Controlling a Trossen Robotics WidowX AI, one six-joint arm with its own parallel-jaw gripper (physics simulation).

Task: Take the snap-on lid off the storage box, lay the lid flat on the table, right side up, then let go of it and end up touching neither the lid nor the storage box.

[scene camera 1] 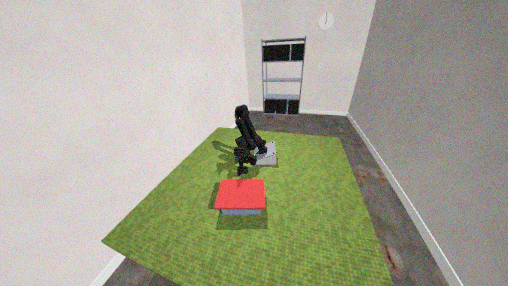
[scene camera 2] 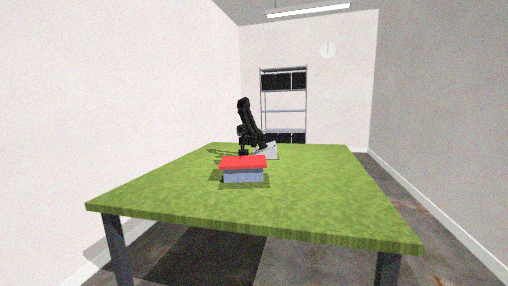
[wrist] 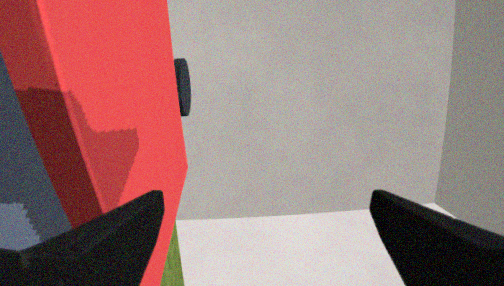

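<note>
The red lid (scene camera 1: 241, 194) (scene camera 2: 243, 162) (wrist: 120, 65) lies flat on the blue-grey storage box (scene camera 1: 241, 211) (scene camera 2: 243, 176) (wrist: 22, 160), overhanging its sides. Both stand on the green table (scene camera 1: 310, 220) (scene camera 2: 310, 200) (wrist: 173, 260). My gripper (scene camera 1: 241, 162) (scene camera 2: 242, 142) (wrist: 269, 201) is open and empty, behind the box in the scene views. It is turned so that one finger is above the other. In the wrist view the left finger overlaps the red lid, and the right finger stands against the pale wall. I cannot tell whether the left finger touches the lid.
The arm's grey base (scene camera 1: 267, 156) (scene camera 2: 270, 151) stands behind the box, slightly to the right. A shelf rack (scene camera 1: 282, 80) (scene camera 2: 283, 110) stands at the far wall, away from the table. A wall clock (scene camera 1: 326, 20) (scene camera 2: 327, 50) (wrist: 185, 87) hangs on that wall.
</note>
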